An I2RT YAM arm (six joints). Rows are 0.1 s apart.
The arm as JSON. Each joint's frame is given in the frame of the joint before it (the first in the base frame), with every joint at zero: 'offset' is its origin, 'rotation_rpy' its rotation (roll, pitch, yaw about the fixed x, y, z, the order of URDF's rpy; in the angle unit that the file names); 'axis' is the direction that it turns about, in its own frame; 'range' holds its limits. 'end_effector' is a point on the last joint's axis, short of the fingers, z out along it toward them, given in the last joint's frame.
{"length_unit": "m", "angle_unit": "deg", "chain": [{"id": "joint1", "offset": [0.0, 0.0, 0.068], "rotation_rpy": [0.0, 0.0, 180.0], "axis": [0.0, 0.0, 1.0], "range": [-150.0, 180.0]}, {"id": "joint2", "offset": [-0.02, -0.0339, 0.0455], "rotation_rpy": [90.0, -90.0, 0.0], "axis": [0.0, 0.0, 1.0], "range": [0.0, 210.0]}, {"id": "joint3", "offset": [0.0, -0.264, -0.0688], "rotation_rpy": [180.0, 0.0, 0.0], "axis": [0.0, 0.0, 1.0], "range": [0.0, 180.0]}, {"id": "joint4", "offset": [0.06, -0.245, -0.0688], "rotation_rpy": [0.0, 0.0, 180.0], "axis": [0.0, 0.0, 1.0], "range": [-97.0, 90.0]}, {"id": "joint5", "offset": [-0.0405, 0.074, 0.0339], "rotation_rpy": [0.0, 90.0, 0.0], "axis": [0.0, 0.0, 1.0], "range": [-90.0, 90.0]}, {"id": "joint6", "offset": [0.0, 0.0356, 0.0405], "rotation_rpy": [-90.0, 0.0, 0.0], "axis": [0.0, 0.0, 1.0], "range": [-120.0, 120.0]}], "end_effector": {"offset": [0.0, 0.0, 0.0], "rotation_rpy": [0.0, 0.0, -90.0]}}
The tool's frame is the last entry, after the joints.
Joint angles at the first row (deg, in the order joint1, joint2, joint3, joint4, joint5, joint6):
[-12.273, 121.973, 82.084, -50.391, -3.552, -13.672]
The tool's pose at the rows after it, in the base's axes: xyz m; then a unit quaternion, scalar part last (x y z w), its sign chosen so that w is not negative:
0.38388 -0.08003 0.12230 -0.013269 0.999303 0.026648 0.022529
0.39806 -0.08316 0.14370 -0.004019 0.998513 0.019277 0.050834
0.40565 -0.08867 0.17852 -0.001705 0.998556 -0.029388 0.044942
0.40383 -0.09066 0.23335 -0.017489 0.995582 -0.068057 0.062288
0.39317 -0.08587 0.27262 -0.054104 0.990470 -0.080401 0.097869
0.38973 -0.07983 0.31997 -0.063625 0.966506 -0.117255 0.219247
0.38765 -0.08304 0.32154 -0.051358 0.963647 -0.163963 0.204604
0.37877 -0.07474 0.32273 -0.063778 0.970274 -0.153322 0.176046
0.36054 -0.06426 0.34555 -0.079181 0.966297 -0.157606 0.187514
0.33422 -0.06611 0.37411 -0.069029 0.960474 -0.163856 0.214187
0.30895 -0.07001 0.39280 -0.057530 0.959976 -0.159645 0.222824
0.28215 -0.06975 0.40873 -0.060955 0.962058 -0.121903 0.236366
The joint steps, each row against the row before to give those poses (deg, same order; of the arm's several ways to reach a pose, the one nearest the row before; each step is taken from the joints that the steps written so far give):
[0.175, -0.044, 1.290, 0.787, 0.000, 0.109]
[0.001, -0.109, 4.983, -1.704, 0.153, 1.159]
[-0.045, -0.481, 7.453, -7.411, 5.596, -0.044]
[0.000, -3.081, 7.651, -7.716, 3.759, -2.164]
[0.350, -4.548, 1.921, -1.943, 0.022, -4.131]
[0.787, -6.249, 0.004, 8.587, 0.415, -1.398]
[0.000, -0.198, -0.002, -0.262, 5.792, -0.022]
[0.940, -0.765, -0.001, -4.458, -0.196, -0.022]
[1.137, -3.999, 0.002, -2.580, 0.218, -0.917]
[-1.028, -5.226, -0.047, -1.812, -0.328, -0.176]
[-1.616, -4.020, 0.000, -3.038, -1.180, -0.043]
[-1.663, -4.021, 0.004, -3.740, -5.377, -0.613]

